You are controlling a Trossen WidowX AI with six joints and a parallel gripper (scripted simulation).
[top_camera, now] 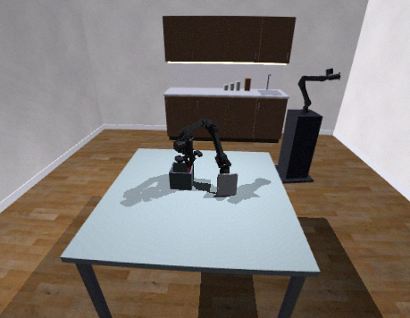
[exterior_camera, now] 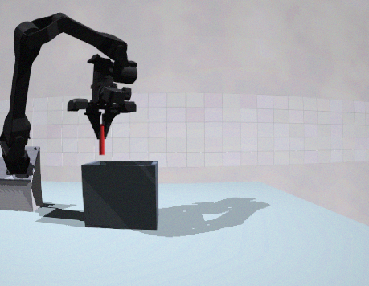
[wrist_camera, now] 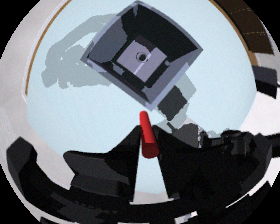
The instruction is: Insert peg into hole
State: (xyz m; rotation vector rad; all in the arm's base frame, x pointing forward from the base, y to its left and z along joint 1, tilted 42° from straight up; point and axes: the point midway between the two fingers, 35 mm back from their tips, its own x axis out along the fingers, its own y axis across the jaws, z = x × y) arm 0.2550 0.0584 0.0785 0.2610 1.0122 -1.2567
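The grey plate is 180 mm below my hand, 100 mm to the right of it and 50 mm ahead of it. From my hand the other things lie so: red peg (40 mm below).
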